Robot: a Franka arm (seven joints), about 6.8 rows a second.
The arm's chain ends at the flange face. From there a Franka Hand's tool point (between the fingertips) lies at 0.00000 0.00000 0.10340 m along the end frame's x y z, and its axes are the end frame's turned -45 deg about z.
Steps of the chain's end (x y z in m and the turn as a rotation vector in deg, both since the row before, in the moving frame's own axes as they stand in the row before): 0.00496, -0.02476, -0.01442, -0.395, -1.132, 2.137; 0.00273, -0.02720, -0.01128, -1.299, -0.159, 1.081; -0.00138, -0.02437, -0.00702, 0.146, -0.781, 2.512; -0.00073, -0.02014, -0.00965, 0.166, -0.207, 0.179; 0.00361, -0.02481, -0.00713, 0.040, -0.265, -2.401; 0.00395, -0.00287, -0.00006, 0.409, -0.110, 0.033; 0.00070, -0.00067, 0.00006, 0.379, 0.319, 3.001; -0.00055, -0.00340, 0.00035, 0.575, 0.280, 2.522
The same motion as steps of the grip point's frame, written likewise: 0.01908, -0.01498, -0.01444, 0.521, -1.080, 2.137; 0.01929, -0.01587, -0.01131, -0.806, -1.031, 1.081; 0.01547, -0.01941, -0.00703, 0.655, -0.449, 2.512; 0.01367, -0.01523, -0.00965, 0.264, -0.029, 0.179; 0.01980, -0.01537, -0.00713, 0.216, -0.159, -2.401; 0.00520, 0.00010, -0.00006, 0.367, 0.211, 0.033; 0.00186, -0.00003, 0.00006, 0.042, 0.494, 3.001; 0.00311, -0.00315, 0.00034, 0.209, 0.605, 2.522
